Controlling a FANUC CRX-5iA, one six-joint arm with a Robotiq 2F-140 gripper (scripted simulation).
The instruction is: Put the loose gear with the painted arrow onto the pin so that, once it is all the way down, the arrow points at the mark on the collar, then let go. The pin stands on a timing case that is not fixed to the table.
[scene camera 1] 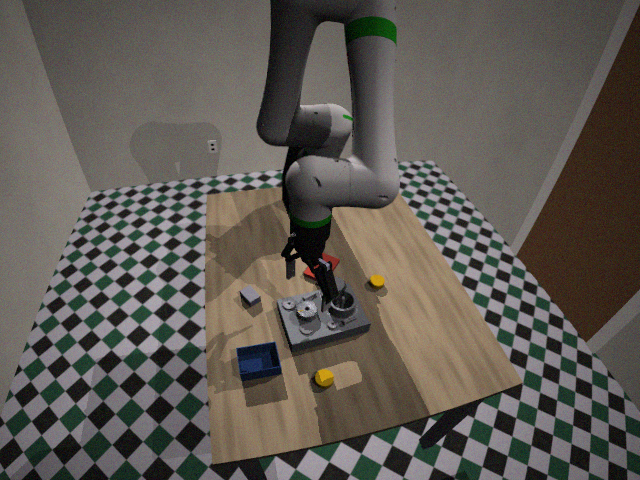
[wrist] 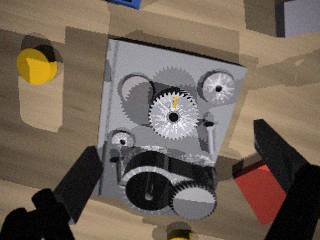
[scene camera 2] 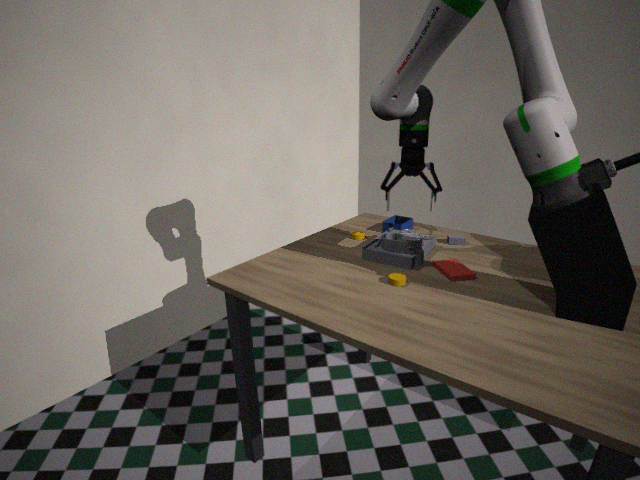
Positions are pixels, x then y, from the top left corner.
Labels:
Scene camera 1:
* gripper: 307, 292
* grey timing case: 322, 334
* blue bin: 264, 356
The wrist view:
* gripper: 173, 147
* grey timing case: 185, 162
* gear: 169, 100
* red block: 265, 196
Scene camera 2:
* gripper: 409, 210
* grey timing case: 407, 252

